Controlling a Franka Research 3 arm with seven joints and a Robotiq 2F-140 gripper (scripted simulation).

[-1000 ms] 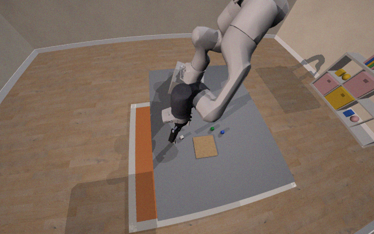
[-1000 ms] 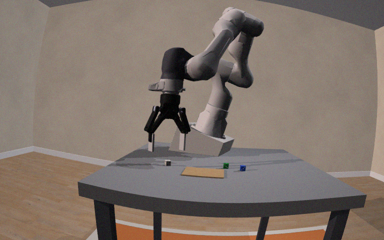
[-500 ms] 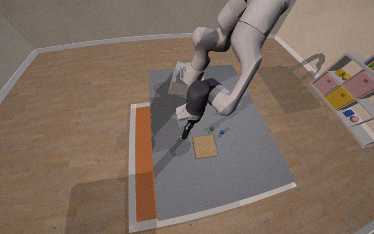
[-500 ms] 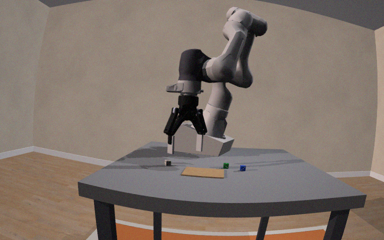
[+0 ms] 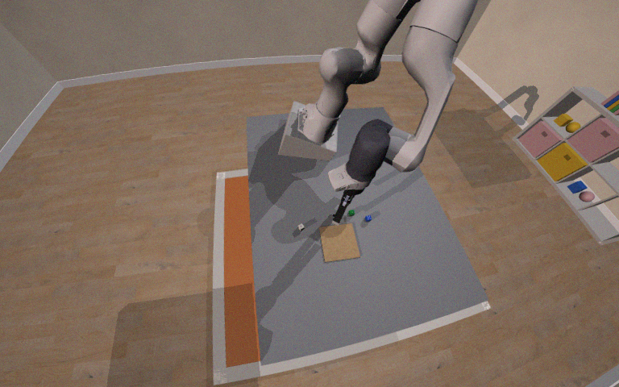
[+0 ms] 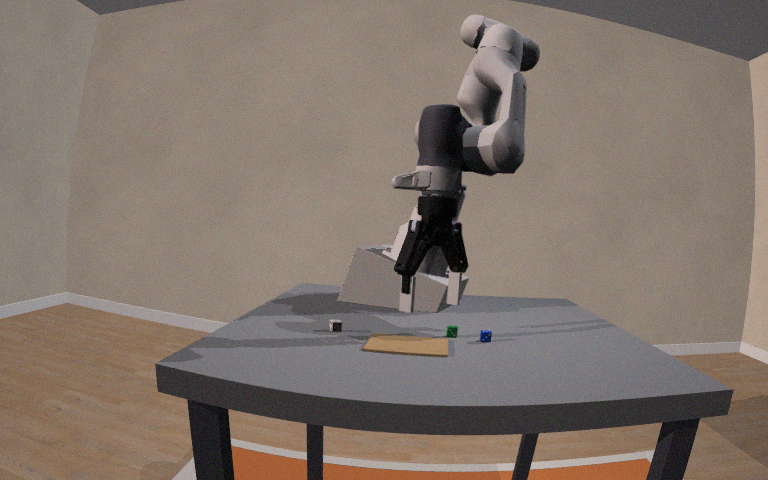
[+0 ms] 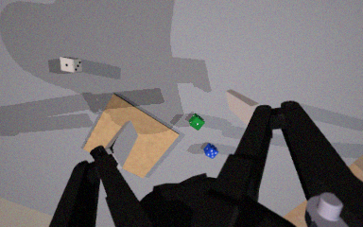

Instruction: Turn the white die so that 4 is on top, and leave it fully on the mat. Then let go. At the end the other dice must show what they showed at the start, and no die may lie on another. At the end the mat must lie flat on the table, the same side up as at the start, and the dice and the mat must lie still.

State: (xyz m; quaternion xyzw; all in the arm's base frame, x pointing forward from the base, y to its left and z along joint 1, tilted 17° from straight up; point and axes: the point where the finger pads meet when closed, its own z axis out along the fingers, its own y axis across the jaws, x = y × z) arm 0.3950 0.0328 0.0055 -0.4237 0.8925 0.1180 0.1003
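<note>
Now: hand 1 cm short of the green die, 5 cm to the right of it and 5 cm above it. The rest, counted from my hand: white die: 4 cm ahead, 18 cm to the right, 5 cm below; blue die: 5 cm ahead, 11 cm to the left, 5 cm below; tan mat: 12 cm ahead, 4 cm to the right, 6 cm below.
</note>
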